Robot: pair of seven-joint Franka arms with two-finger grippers.
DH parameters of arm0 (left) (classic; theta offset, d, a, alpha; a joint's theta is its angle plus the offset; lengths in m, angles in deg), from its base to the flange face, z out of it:
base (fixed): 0 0 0 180
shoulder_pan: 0 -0.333 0 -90
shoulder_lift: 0 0 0 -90
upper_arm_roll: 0 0.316 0.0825 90
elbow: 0 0 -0.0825 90
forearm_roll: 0 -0.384 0 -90
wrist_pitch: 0 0 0.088 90
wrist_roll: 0 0.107 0 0
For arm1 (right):
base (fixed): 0 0 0 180
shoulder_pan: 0 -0.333 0 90
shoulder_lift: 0 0 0 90
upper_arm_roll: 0 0.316 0.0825 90
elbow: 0 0 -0.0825 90
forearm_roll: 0 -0.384 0 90
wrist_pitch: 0 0 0.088 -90
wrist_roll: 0 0.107 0 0
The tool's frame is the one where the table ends.
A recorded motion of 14 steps. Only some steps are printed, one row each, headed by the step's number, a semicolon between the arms.
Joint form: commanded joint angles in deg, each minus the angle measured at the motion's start. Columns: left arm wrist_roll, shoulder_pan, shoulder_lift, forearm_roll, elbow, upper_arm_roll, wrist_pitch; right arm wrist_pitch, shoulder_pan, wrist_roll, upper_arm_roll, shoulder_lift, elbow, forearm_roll.
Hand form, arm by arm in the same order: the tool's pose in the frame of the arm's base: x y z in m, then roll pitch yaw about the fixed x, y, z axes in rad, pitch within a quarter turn. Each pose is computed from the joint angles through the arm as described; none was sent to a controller.
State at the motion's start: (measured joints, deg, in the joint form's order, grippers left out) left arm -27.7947 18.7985 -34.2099 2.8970 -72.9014 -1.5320 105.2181; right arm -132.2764 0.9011 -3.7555 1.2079 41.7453 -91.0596 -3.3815
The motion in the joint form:
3: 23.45 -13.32 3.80 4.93 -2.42 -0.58 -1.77; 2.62 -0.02 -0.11 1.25 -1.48 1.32 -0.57
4: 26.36 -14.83 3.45 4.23 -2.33 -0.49 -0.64; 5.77 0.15 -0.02 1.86 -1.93 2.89 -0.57
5: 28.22 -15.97 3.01 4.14 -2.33 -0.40 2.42; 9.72 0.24 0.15 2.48 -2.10 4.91 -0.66
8: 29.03 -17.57 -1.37 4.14 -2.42 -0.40 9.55; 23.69 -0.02 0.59 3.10 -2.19 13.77 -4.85
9: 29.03 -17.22 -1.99 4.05 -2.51 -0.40 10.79; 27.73 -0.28 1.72 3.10 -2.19 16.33 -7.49
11: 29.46 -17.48 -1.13 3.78 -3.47 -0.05 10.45; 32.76 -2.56 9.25 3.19 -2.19 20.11 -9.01
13: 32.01 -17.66 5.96 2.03 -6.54 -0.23 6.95; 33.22 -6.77 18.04 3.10 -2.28 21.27 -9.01
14: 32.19 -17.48 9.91 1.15 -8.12 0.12 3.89; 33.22 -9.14 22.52 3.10 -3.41 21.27 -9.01
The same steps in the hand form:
3: 0.7000 -0.0993 0.4298 2.9949 0.0534 -0.0214; 0.7016 0.0168 0.2301 -3.0607 0.0026 0.0408
4: 0.7055 -0.0789 0.4277 3.0047 0.0302 -0.0440; 0.7042 0.0215 0.2430 -3.0513 0.0217 0.0484
5: 0.7135 -0.0635 0.4268 3.0065 -0.0195 -0.0481; 0.7063 0.0272 0.2552 -3.0397 0.0518 0.0567
8: 0.7331 -0.0423 0.3820 3.0084 -0.0667 -0.0176; 0.7157 0.0423 0.3080 -2.9559 0.1378 0.0585
9: 0.7352 -0.0464 0.3753 3.0102 -0.0758 -0.0215; 0.7165 0.0497 0.3241 -2.9116 0.1669 0.0426
11: 0.7316 -0.0394 0.3776 3.0191 -0.0693 -0.0229; 0.7157 0.0821 0.3490 -2.9050 0.2190 -0.0334
13: 0.7083 -0.0375 0.4349 3.0507 -0.0834 -0.0868; 0.7104 0.1337 0.3588 -2.9376 0.2387 -0.1133
14: 0.6914 -0.0352 0.4645 3.0684 -0.0710 -0.0983; 0.7036 0.1629 0.3730 -2.9510 0.2349 -0.1496

